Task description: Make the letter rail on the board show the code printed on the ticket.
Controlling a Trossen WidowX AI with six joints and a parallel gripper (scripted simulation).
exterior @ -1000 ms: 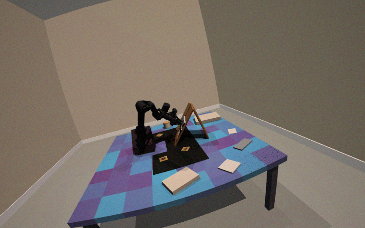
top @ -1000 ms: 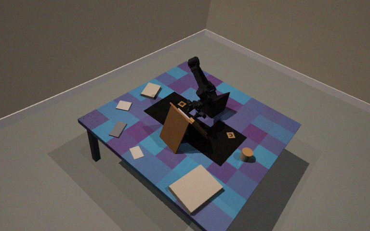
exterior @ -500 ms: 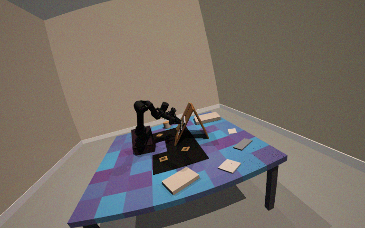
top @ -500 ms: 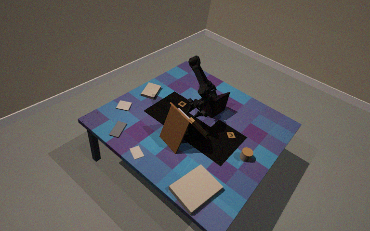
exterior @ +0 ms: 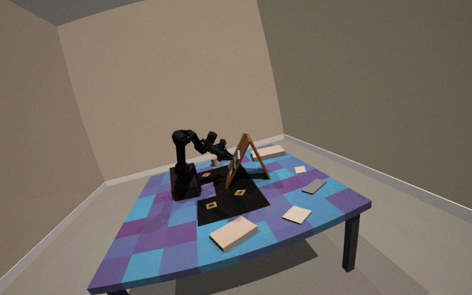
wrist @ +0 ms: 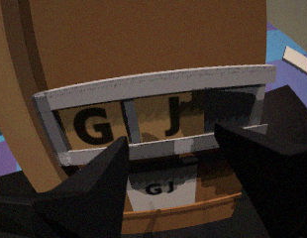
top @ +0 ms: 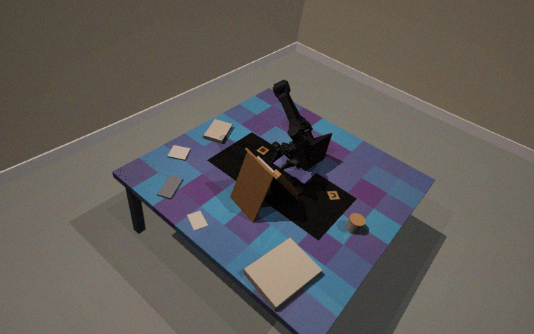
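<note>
My gripper tip is now 60 mm to the right of the tan letter tile, 20 mm short of it and 10 mm above it. Round my gripper tip: large cream slab 410 mm to the left, 280 mm ahead, 150 mm below; ticket 90 mm below, 30 mm behind, 10 mm to the left; black mat 170 mm below, 140 mm behind, 40 mm to the right.
</note>
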